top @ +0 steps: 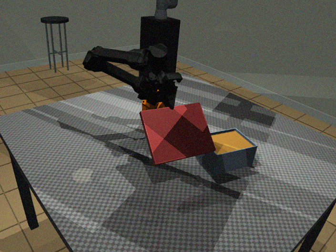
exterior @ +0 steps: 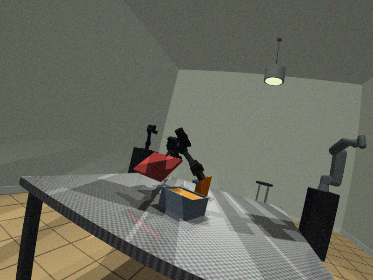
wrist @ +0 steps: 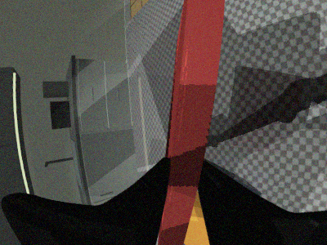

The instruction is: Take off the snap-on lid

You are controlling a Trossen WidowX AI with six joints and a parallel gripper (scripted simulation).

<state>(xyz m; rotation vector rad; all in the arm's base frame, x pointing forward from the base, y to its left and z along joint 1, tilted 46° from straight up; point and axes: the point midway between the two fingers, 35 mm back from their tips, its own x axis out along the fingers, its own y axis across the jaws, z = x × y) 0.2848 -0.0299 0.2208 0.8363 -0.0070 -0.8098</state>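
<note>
Now: gripper tip 60 mm short of the red lid, 20 mm to the left of it and 50 mm above it. From my gripper tip the other things lie so: blue-grey storage box: 120 mm ahead, 210 mm to the left, 190 mm below.
</note>
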